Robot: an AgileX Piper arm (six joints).
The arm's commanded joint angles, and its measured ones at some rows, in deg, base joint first. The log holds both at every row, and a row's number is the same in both.
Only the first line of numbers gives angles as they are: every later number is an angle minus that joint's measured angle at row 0.
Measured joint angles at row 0:
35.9, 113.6, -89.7, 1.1, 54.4, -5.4
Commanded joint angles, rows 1 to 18:
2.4, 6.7, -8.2, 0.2, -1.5, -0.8
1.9, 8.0, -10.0, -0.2, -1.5, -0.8
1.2, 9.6, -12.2, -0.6, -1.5, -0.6
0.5, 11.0, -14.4, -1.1, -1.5, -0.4
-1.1, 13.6, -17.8, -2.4, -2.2, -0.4
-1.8, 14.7, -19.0, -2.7, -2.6, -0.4
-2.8, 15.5, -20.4, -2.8, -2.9, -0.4
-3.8, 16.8, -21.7, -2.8, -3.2, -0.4
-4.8, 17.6, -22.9, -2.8, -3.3, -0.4
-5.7, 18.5, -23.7, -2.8, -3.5, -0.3
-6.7, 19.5, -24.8, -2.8, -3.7, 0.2
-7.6, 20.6, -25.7, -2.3, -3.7, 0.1
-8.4, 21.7, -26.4, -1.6, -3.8, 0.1
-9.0, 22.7, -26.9, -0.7, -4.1, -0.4
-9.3, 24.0, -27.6, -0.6, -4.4, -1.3
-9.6, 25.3, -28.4, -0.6, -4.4, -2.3
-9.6, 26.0, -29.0, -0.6, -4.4, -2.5
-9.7, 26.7, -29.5, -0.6, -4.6, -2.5
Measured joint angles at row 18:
-9.2, 24.1, -27.4, -1.1, -4.0, -0.8
